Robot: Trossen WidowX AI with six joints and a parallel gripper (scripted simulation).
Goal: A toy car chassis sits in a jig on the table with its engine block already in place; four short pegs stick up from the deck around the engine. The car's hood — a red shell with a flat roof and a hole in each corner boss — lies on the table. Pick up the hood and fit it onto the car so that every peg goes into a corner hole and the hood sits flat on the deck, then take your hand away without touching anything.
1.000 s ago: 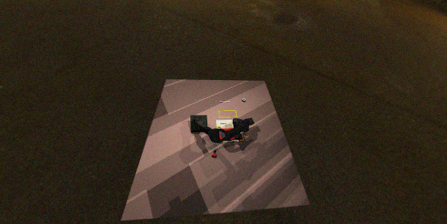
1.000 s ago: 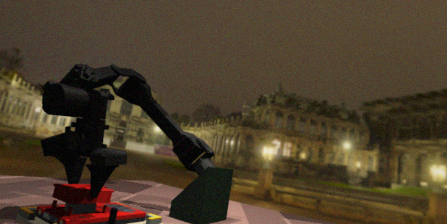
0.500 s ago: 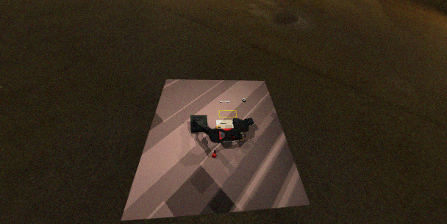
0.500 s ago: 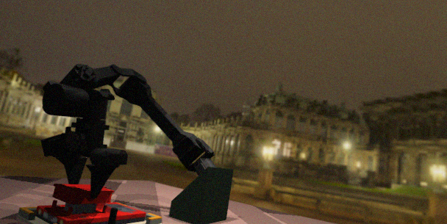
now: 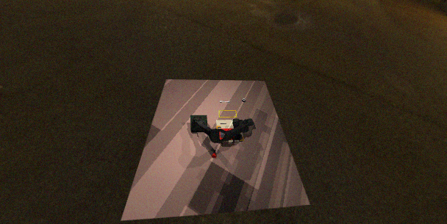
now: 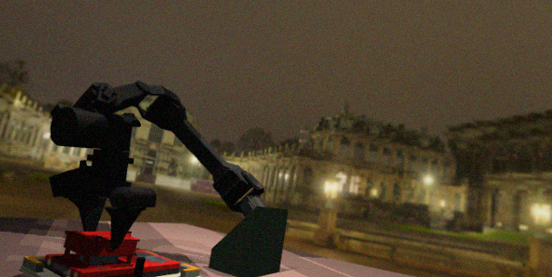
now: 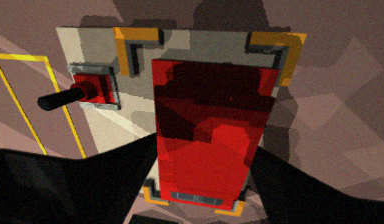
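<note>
Now: gripper tip 30 mm above the grey engine block. Also, from my gripper tip: small grey tool (50 mm behind, 390 mm to the left, 50 mm below); then red hood (10 mm above).
</note>
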